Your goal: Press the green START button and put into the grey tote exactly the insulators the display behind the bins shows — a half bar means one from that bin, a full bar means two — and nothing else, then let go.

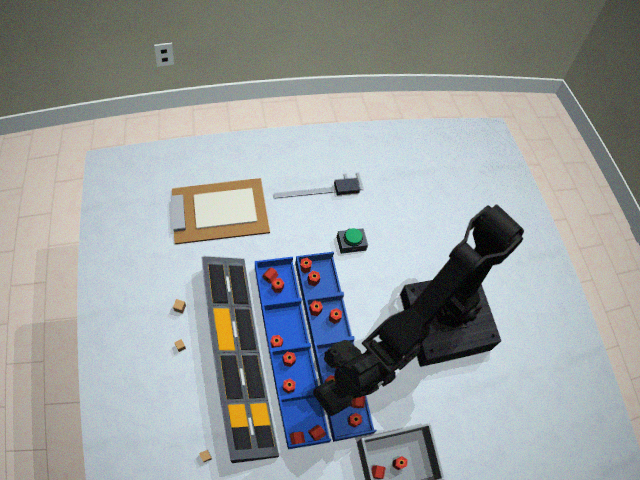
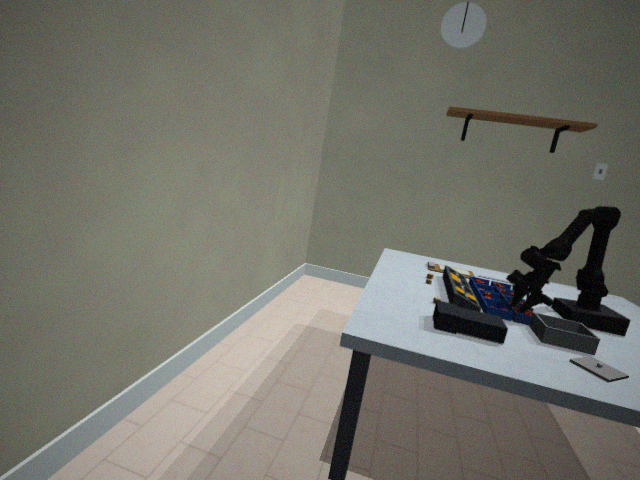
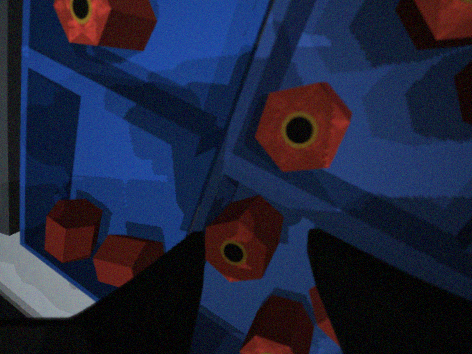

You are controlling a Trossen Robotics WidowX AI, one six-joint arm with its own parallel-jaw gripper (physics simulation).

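The green START button (image 1: 353,236) stands behind the bins at the right. The display (image 1: 240,456) shows a full bar (image 1: 223,329) in its second cell and two half bars (image 1: 237,415) (image 1: 259,413) in its end cell. Two blue bin rows (image 1: 282,322) (image 1: 316,284) hold red insulators. The grey tote (image 1: 434,449) (image 2: 563,338) holds two insulators (image 1: 400,462) (image 1: 378,471). My gripper (image 3: 256,241) is partly open, holding nothing, over the tote-side end bin of the row nearer the arm. One insulator (image 3: 244,240) shows between the fingertips, nearer the left one; another (image 3: 280,320) is partly cut off.
Beyond the button lie a caliper (image 1: 346,186) and a clipboard (image 1: 262,206). Small wooden blocks (image 1: 178,305) (image 1: 179,345) (image 1: 205,455) lie left of the display. A black box (image 2: 469,322) and a flat plate (image 2: 599,367) lie near the table edge. Bin dividers (image 3: 125,95) stand near the gripper.
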